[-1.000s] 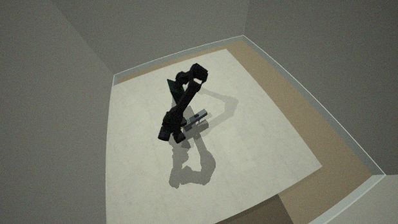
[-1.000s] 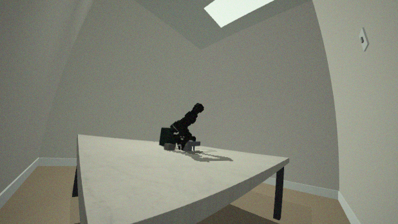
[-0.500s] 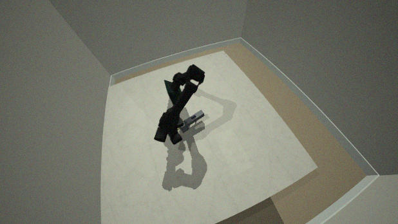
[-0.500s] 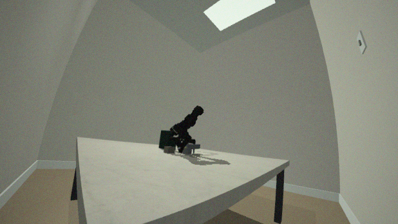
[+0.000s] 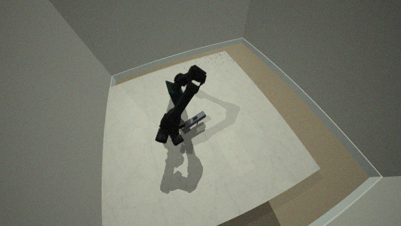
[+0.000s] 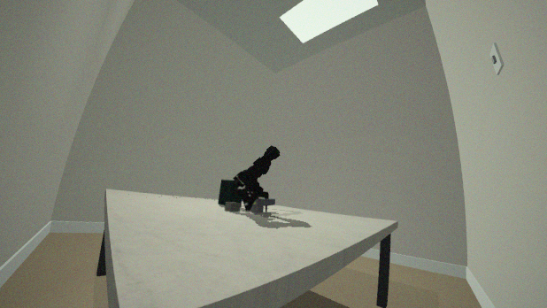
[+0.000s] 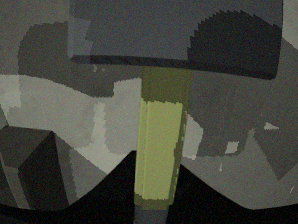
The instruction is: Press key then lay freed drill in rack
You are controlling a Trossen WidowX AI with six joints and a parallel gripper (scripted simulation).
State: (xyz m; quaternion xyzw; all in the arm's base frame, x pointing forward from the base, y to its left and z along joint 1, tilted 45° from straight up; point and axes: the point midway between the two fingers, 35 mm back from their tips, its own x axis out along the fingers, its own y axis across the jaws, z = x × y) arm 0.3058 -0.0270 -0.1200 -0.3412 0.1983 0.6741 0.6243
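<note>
Right now the drill is 10 mm behind my gripper tip, 40 mm to the left of it and 40 mm above it. Round my gripper tip: grey rack: 70 mm behind, 40 mm to the right, 10 mm above; then dark key: 30 mm behind, 160 mm to the left, 40 mm above.
</note>
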